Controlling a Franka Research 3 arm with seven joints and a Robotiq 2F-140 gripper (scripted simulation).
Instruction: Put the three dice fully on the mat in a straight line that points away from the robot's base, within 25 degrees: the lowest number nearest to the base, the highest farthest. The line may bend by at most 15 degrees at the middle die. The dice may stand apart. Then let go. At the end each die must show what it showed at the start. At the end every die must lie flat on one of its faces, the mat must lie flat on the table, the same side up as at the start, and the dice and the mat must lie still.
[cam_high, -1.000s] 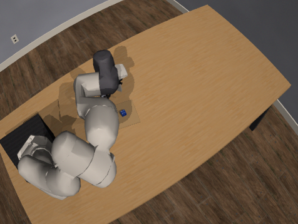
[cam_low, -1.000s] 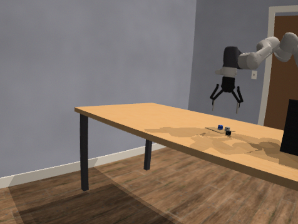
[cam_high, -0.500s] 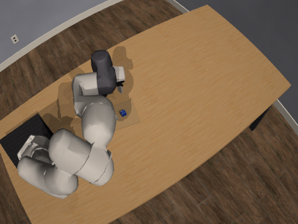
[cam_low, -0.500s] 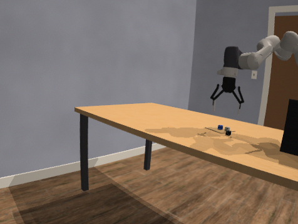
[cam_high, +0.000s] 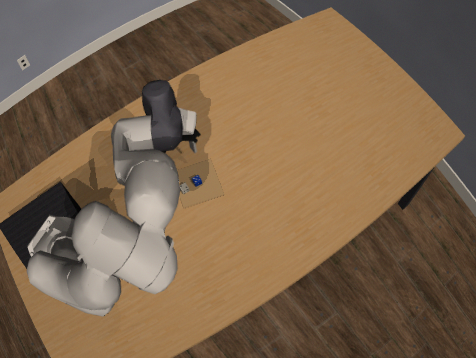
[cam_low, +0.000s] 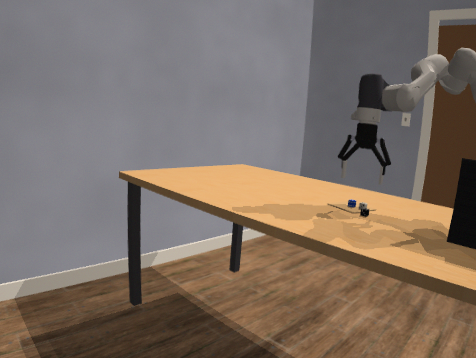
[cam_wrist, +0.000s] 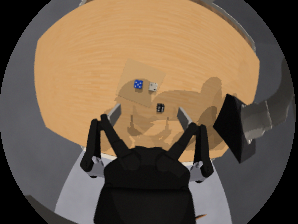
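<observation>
Now: the black die 4 cm behind my hand, 4 cm to the left of it and 11 cm below it. From my hand the other things lie so: white die 1 cm behind, 4 cm to the right, 11 cm below; thin tan mat 4 cm ahead, 5 cm to the right, 12 cm below; blue die 4 cm ahead, 4 cm to the right, 11 cm below.
</observation>
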